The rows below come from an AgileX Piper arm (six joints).
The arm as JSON. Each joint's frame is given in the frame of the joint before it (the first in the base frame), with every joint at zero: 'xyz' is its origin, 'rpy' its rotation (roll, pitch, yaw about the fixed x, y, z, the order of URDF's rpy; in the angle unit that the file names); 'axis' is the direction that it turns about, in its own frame. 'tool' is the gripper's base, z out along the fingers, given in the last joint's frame.
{
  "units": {
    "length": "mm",
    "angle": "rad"
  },
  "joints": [
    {
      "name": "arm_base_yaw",
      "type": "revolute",
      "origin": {
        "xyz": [
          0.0,
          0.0,
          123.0
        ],
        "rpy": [
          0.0,
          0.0,
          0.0
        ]
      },
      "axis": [
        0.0,
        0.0,
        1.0
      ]
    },
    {
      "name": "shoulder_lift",
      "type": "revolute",
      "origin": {
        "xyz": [
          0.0,
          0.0,
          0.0
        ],
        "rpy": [
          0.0,
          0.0,
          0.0
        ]
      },
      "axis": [
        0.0,
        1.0,
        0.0
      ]
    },
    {
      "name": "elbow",
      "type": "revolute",
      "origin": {
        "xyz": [
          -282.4,
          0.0,
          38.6
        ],
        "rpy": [
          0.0,
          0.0,
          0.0
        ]
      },
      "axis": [
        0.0,
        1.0,
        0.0
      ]
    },
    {
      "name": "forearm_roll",
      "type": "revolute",
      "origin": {
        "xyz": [
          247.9,
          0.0,
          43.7
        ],
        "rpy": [
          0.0,
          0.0,
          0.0
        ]
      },
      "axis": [
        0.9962,
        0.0,
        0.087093
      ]
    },
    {
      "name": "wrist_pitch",
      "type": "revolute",
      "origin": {
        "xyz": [
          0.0,
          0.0,
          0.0
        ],
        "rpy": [
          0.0,
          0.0,
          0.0
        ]
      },
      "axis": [
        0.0,
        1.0,
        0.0
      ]
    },
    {
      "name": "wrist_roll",
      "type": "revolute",
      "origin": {
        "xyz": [
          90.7,
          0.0,
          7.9
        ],
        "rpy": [
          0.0,
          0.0,
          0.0
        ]
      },
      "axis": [
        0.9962,
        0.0,
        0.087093
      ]
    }
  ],
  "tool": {
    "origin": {
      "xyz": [
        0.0,
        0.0,
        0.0
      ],
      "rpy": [
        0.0,
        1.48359,
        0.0
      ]
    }
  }
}
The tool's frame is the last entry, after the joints.
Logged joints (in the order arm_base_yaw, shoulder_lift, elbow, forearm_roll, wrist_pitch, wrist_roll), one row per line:
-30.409 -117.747 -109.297 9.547 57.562 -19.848
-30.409 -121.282 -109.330 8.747 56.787 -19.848
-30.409 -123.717 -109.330 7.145 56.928 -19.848
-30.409 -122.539 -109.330 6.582 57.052 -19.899
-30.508 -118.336 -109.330 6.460 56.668 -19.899
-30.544 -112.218 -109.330 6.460 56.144 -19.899
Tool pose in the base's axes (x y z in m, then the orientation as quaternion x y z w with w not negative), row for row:
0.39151 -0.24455 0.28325 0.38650 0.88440 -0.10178 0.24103
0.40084 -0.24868 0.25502 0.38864 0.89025 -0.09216 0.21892
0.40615 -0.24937 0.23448 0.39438 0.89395 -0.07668 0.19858
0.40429 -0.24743 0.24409 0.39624 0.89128 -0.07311 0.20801
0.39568 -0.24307 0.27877 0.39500 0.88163 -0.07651 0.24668
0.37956 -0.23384 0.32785 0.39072 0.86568 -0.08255 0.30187
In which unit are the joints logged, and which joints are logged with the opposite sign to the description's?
The joints are logged in degrees. Opposite sign: shoulder_lift, forearm_roll, wrist_roll.
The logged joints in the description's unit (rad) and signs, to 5 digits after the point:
-0.53074 2.05507 -1.90759 -0.16663 1.00465 0.34641
-0.53074 2.11677 -1.90817 -0.15266 0.99112 0.34641
-0.53074 2.15927 -1.90817 -0.12470 0.99358 0.34641
-0.53074 2.13871 -1.90817 -0.11488 0.99575 0.34730
-0.53247 2.06535 -1.90817 -0.11275 0.98904 0.34730
-0.53309 1.95857 -1.90817 -0.11275 0.97990 0.34730

